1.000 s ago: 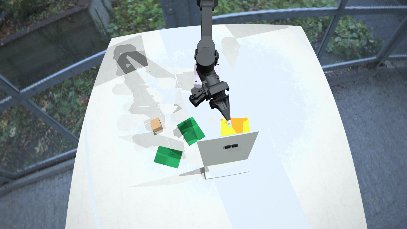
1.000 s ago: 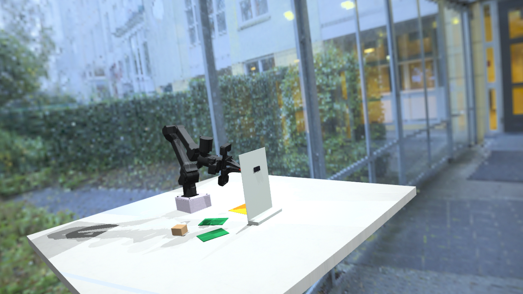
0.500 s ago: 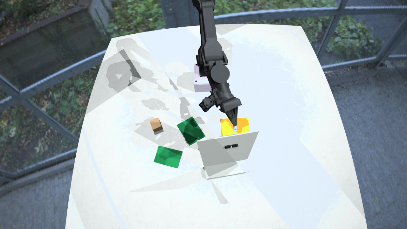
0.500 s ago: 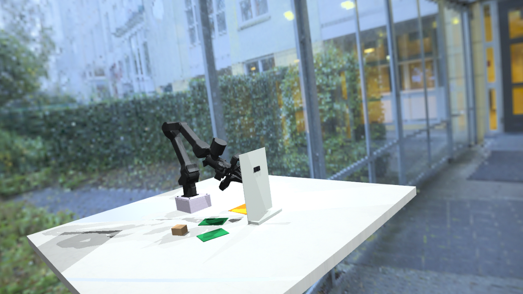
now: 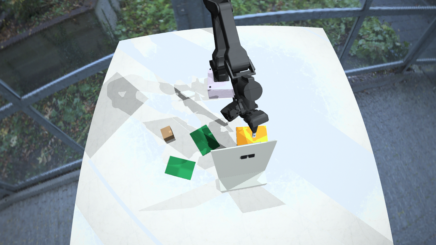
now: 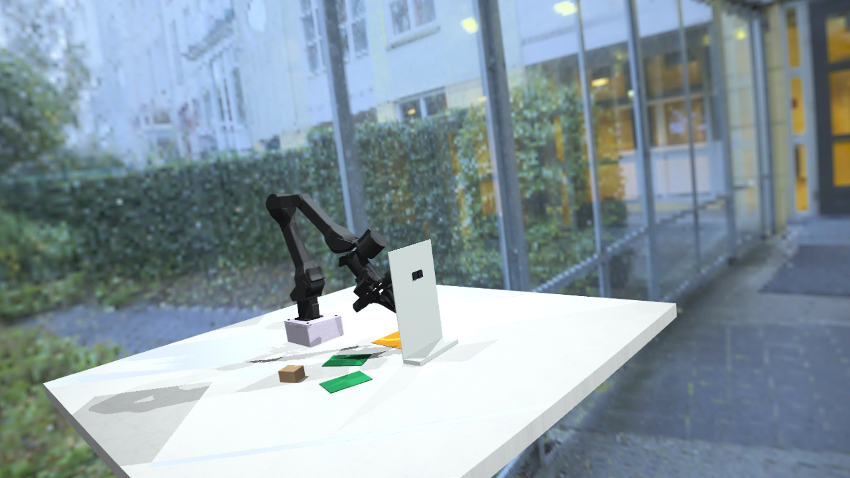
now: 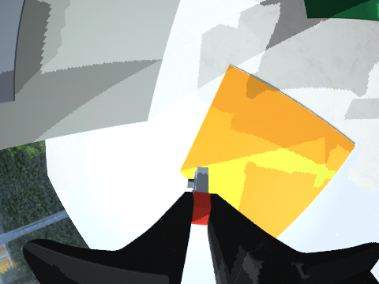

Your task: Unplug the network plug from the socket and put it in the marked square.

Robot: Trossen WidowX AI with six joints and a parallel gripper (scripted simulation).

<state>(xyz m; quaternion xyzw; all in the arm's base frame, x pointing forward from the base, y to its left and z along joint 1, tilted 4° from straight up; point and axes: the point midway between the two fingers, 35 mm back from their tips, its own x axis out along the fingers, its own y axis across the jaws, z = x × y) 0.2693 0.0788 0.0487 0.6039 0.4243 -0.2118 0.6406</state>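
Now: the orange marked square 8 cm below my gripper tip. Round my gripper tip: upright grey panel (13 cm ahead, 5 cm to the right, 4 cm above).
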